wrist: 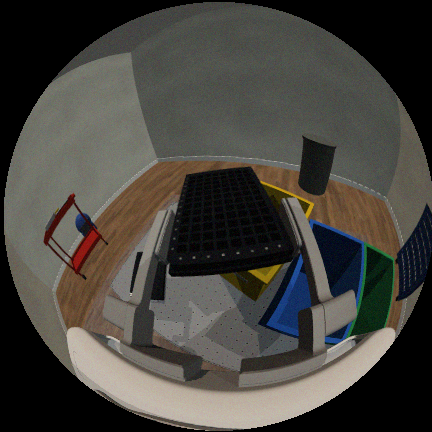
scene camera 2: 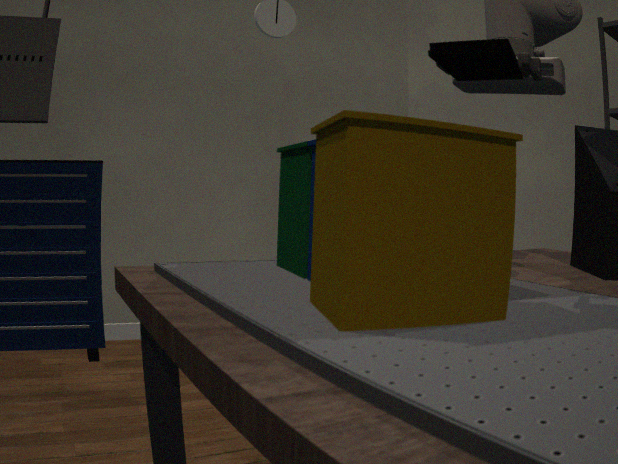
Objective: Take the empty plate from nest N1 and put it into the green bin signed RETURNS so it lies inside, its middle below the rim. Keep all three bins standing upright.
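Places are measured from the arm's base along level axes (x back, y left, z down), in millimetres.
Pixels of known places: hand at its tool point: (wrist: 226, 231) (scene camera 2: 486, 65).
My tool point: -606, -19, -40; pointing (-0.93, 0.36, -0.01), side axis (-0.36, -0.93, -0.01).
Note:
For each thing: its top centre in the pictures, then the offset to it from my tool point, as dx, dy, dz. Level surfaces: height alone.
- black gridded plate at its top centre: (wrist: 221, 194) (scene camera 2: 479, 52) -34, +17, -5
- green bin at its top centre: (scene camera 2: 348, 149) (wrist: 379, 292) +1, -267, +93
- blue bin at its top centre: (scene camera 2: 392, 143) (wrist: 333, 277) -25, -139, +93
- yellow bin at its top centre: (scene camera 2: 414, 129) (wrist: 264, 216) -109, -13, +93
- grey perforated board at its surface level: dz +272
- wooden table at its surface level: dz +286
- dark block at its top centre: (wrist: 146, 272) +38, +268, +258
My gripper (wrist: 230, 227) is shut on the black gridded plate (scene camera 2: 475, 59) (wrist: 225, 200), one finger at each side. In the scene view the plate is high, above the level of the bin rims, with its underside showing. The green bin (scene camera 2: 295, 210) (wrist: 377, 280) stands upright in the back row, at the far right of the bins in the wrist view; its sign does not show. The blue bin (scene camera 2: 312, 215) (wrist: 332, 250) stands between it and the yellow bin (scene camera 2: 415, 225) (wrist: 252, 289), both upright. In the wrist view the plate covers part of the yellow bin, and a finger crosses the blue one.
The bins stand on a grey perforated board (scene camera 2: 240, 285) (wrist: 185, 315) on a wooden table (scene camera 2: 225, 357). A dark block (wrist: 158, 289) shows partly behind the left finger. A black object (scene camera 2: 592, 215) stands at the right. A red cart (wrist: 86, 251) and a dark cylinder (wrist: 316, 167) stand beyond.

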